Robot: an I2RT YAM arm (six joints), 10 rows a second.
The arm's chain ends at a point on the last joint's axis. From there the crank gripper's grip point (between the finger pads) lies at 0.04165 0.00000 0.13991 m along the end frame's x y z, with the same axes.
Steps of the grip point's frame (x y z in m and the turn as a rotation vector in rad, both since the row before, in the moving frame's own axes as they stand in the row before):
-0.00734, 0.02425, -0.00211, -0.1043, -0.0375, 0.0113
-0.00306, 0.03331, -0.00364, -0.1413, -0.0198, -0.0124
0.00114, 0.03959, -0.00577, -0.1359, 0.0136, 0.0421
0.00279, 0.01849, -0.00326, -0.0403, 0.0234, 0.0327
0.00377, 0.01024, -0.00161, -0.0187, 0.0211, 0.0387
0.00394, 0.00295, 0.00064, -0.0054, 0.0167, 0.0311
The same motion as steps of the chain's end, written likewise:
-0.00199, 0.00917, -0.00279, -0.1043, -0.0375, 0.0113
-0.00041, 0.01405, -0.00308, -0.1413, -0.0198, -0.0124
-0.00032, 0.01889, -0.00378, -0.1359, 0.0136, 0.0421
-0.00036, 0.01146, -0.00211, -0.0403, 0.0234, 0.0327
0.00091, 0.00596, -0.00066, -0.0187, 0.0211, 0.0387
0.00164, 0.00087, 0.00136, -0.0054, 0.0167, 0.0311

